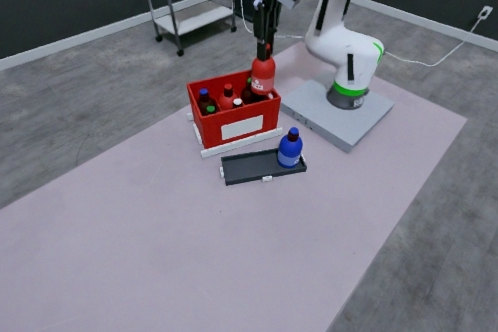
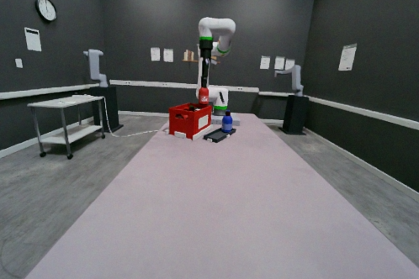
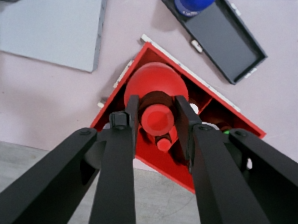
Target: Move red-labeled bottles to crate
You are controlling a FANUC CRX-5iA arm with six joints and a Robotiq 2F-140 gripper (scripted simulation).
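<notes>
Now: the red bottle 80 mm below my hand. From my hand the other things lie so: blue bottle: 50 mm ahead, 180 mm to the left, 260 mm below; red crate: 60 mm ahead, 80 mm to the right, 260 mm below; dark tray: 130 mm ahead, 130 mm to the left, 330 mm below.
</notes>
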